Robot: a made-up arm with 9 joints.
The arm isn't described. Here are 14 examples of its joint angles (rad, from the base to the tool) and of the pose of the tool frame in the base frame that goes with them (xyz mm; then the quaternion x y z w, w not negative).
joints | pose
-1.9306 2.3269 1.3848 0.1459 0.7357 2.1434 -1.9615 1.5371 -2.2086 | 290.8 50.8 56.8 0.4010 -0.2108 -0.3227 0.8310
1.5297 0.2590 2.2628 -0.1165 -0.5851 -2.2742 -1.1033 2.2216 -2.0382 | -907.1 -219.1 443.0 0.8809 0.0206 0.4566 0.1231
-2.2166 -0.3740 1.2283 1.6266 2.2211 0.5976 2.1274 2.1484 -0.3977 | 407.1 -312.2 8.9 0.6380 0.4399 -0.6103 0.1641
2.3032 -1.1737 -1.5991 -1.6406 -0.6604 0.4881 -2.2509 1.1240 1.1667 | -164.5 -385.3 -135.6 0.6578 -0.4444 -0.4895 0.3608
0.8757 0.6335 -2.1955 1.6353 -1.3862 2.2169 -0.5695 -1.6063 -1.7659 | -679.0 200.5 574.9 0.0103 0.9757 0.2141 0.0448
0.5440 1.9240 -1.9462 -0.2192 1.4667 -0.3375 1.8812 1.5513 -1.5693 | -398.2 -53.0 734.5 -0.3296 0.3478 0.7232 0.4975
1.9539 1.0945 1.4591 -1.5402 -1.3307 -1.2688 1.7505 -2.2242 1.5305 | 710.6 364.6 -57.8 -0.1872 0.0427 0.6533 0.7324
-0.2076 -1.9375 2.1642 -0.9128 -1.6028 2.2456 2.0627 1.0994 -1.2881 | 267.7 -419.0 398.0 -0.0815 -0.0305 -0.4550 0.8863
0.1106 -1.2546 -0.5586 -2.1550 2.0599 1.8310 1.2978 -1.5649 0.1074 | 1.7 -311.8 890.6 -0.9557 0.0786 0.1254 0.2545
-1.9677 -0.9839 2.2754 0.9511 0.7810 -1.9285 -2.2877 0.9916 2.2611 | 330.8 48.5 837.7 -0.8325 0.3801 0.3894 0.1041
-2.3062 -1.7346 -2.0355 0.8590 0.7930 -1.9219 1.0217 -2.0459 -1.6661 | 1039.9 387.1 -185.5 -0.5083 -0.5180 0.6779 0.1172
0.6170 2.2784 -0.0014 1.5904 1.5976 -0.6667 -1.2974 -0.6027 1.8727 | -196.5 -150.3 682.5 -0.2242 0.4898 -0.4935 0.6829
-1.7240 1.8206 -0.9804 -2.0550 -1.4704 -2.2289 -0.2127 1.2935 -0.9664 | 1001.7 708.7 -216.2 -0.3897 -0.3567 -0.5102 0.6787
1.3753 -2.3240 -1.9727 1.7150 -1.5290 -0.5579 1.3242 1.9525 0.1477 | -87.6 -192.1 547.9 0.3093 -0.6786 0.3129 0.5881
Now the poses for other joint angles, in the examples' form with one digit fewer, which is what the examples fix.
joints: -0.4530 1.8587 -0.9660 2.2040 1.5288 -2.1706 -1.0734 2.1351 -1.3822
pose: -294 1013 168 0.349 -0.669 0.476 0.451
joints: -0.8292 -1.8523 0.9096 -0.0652 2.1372 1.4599 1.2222 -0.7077 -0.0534
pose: -248 -28 158 0.606 0.707 0.217 0.294
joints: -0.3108 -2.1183 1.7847 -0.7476 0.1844 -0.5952 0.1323 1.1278 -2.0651
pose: 295 -657 -308 -0.754 -0.095 -0.647 0.056
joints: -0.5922 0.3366 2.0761 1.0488 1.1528 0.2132 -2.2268 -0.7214 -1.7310
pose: -17 -483 -150 -0.358 0.077 -0.902 0.231
